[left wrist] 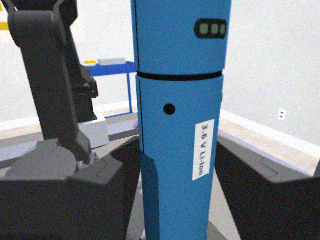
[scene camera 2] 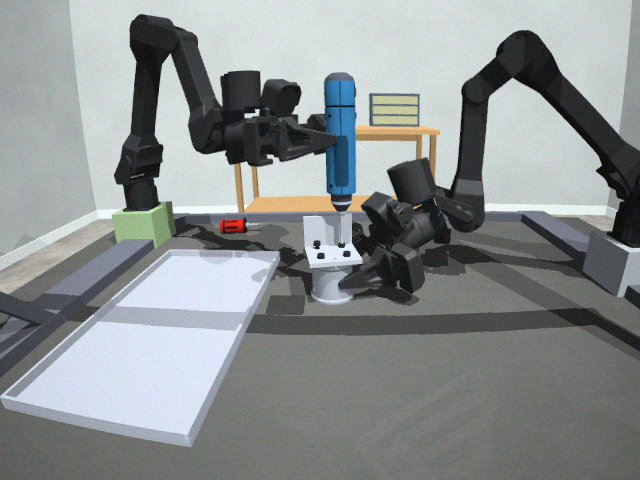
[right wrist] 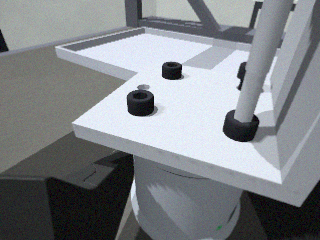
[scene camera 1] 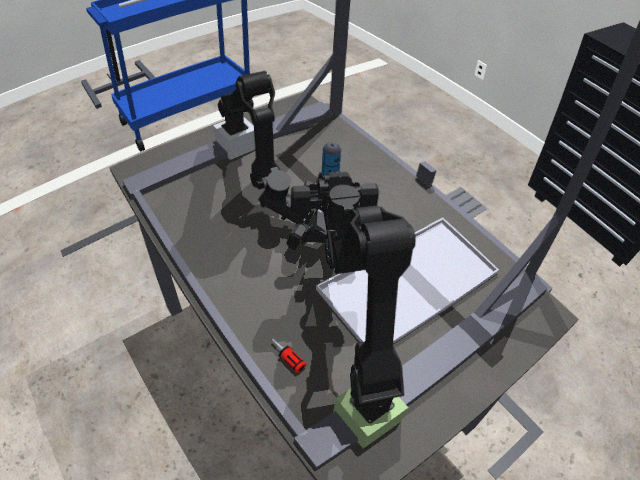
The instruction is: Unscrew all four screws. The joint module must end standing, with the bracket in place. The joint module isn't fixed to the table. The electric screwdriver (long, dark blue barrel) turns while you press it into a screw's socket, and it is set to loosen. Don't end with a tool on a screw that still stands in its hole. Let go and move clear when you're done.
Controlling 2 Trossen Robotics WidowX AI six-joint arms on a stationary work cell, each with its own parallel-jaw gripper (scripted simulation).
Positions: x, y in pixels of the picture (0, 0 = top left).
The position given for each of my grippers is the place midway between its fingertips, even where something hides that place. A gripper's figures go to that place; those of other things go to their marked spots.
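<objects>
Right gripper [scene camera 2: 328, 278] at 0.54 m from the lens; left gripper [scene camera 2: 345, 138] at 0.50 m from the lens; a blue electric screwdriver [scene camera 2: 339, 88] at 0.49 m from the lens.
</objects>
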